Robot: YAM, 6 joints.
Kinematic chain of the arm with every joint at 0, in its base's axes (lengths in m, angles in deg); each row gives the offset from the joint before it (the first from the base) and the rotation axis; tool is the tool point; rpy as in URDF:
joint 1: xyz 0 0 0.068 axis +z
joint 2: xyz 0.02 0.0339 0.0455 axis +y
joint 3: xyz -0.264 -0.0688 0 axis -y
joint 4: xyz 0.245 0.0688 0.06 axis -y
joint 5: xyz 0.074 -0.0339 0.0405 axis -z
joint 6: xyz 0.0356 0 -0.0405 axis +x
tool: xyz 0 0 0 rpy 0 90 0
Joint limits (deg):
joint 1: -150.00..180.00
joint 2: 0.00..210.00
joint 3: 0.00..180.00
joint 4: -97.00..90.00
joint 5: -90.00..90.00
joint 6: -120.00..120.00
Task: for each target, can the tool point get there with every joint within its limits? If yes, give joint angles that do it. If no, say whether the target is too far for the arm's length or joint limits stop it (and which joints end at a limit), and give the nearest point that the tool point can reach.
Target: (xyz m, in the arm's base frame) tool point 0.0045 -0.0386 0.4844
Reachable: yes | joints -34.52 33.69 78.54 -39.31 55.27 1.06
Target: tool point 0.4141 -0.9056 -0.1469
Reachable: no: too far | nearest point 0.2598 -0.5681 -0.0479 | short by 0.384 m
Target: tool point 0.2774 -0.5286 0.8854
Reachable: no: too far | nearest point 0.1834 -0.3495 0.6148 | short by 0.338 m
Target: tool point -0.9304 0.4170 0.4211
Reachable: no: too far | nearest point -0.5641 0.2528 0.2976 | short by 0.420 m
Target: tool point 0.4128 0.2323 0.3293
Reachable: yes | joints 28.32 129.34 140.00 -69.28 -14.08 -77.18
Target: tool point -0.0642 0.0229 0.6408
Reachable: yes | joints -42.17 53.05 102.66 62.71 47.09 27.61
